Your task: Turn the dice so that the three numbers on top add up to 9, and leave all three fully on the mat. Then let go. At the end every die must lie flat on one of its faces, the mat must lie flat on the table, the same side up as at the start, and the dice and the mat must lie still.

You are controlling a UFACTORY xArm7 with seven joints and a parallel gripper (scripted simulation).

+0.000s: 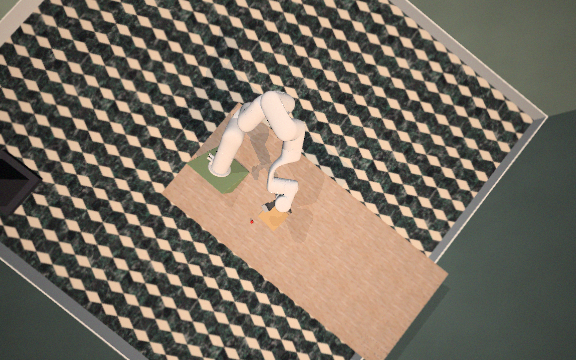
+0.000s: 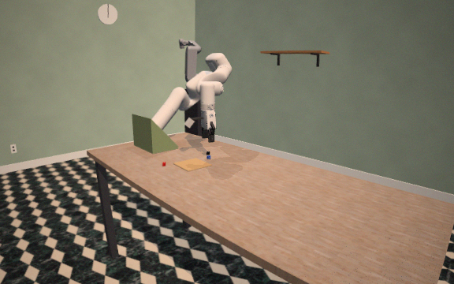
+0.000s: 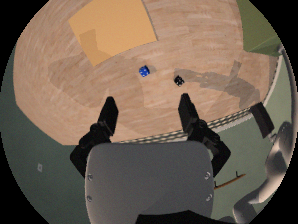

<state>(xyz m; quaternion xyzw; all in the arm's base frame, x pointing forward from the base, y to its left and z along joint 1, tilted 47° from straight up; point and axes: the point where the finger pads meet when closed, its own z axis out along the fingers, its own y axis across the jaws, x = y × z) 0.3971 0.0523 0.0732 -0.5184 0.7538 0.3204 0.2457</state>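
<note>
Now: hand 10 cm above the blue die and 1 cm short of it. Also, from my hand: black die 10 cm below, 6 cm behind, 5 cm to the left; tan mat 13 cm to the right, 11 cm below, 2 cm ahead; red die 24 cm to the right, 10 cm below, 6 cm behind.
</note>
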